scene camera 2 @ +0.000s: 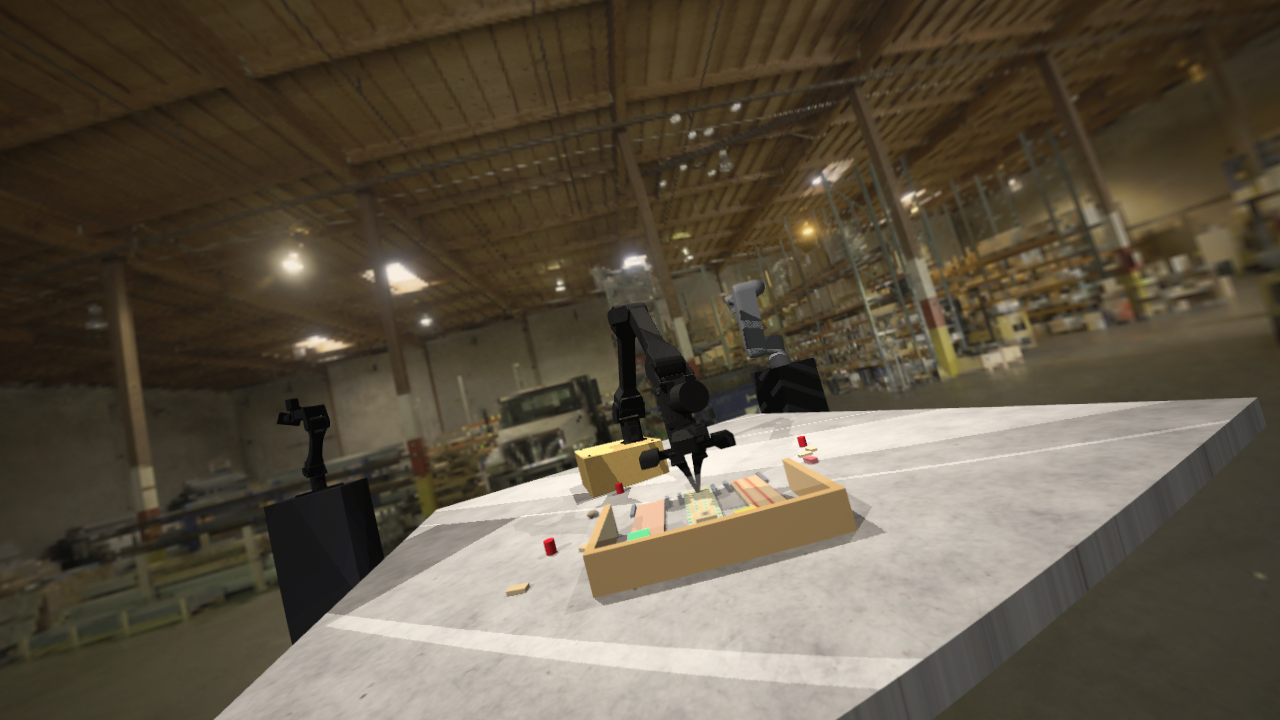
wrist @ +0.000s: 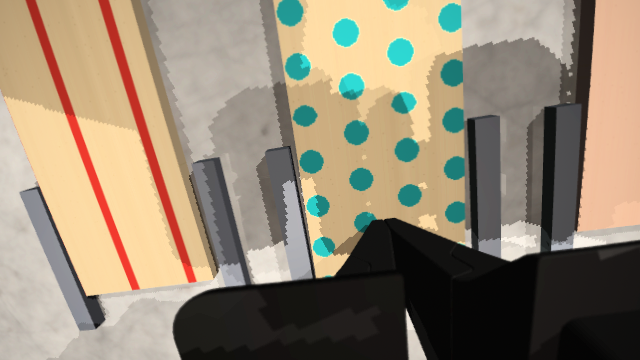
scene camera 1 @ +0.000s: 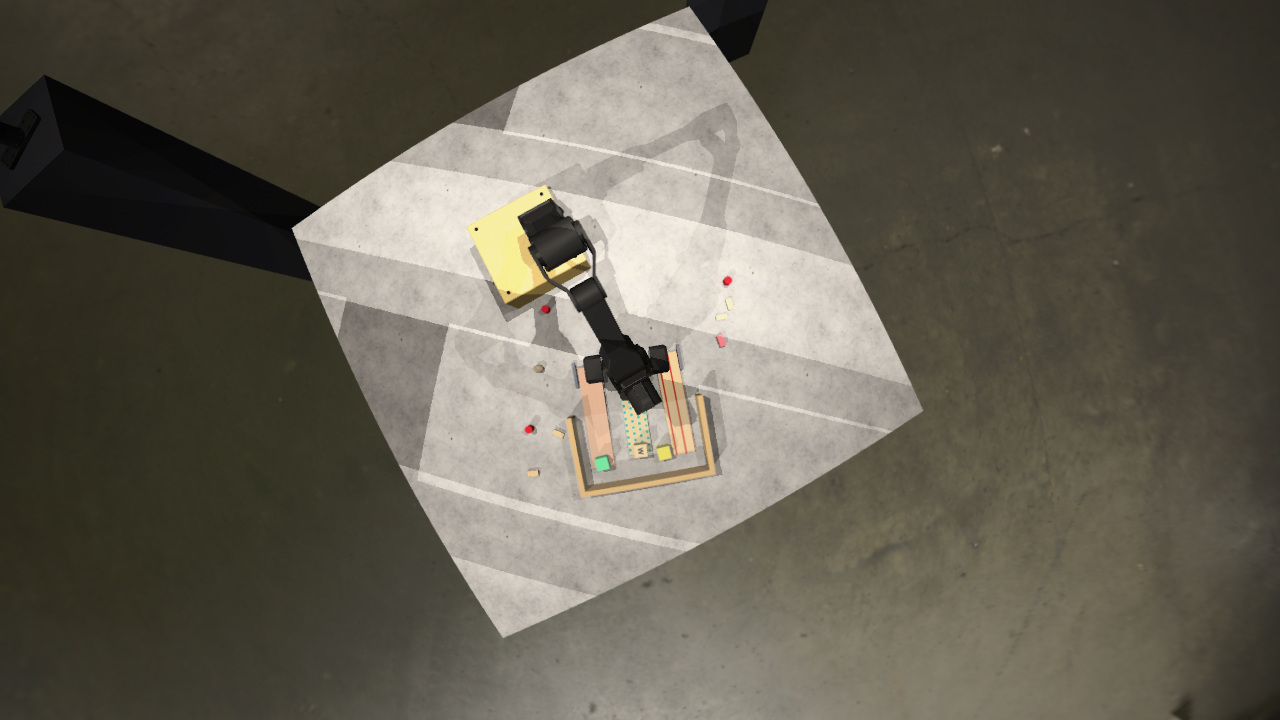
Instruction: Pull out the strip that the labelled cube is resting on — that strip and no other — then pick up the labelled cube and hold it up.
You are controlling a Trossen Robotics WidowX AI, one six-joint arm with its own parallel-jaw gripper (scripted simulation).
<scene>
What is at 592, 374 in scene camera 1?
The gripper.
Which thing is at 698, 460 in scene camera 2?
The gripper.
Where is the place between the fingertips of the gripper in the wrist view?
At 383, 231
</scene>
